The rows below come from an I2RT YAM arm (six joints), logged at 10 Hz.
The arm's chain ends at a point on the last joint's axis. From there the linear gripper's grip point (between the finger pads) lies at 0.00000 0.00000 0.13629 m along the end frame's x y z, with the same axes.
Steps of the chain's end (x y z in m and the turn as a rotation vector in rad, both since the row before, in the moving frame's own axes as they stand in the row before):
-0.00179, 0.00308, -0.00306, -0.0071, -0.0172, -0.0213
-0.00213, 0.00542, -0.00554, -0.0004, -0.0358, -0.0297
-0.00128, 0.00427, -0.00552, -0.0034, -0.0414, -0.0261
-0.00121, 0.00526, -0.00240, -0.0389, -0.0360, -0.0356
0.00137, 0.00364, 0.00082, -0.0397, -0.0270, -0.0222
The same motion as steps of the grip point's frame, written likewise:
-0.00412, 0.00407, -0.00308, -0.0071, -0.0172, -0.0213
-0.00701, 0.00555, -0.00563, -0.0004, -0.0358, -0.0297
-0.00691, 0.00481, -0.00564, -0.0034, -0.0414, -0.0261
-0.00602, 0.01065, -0.00259, -0.0389, -0.0360, -0.0356
-0.00225, 0.00909, 0.00066, -0.0397, -0.0270, -0.0222

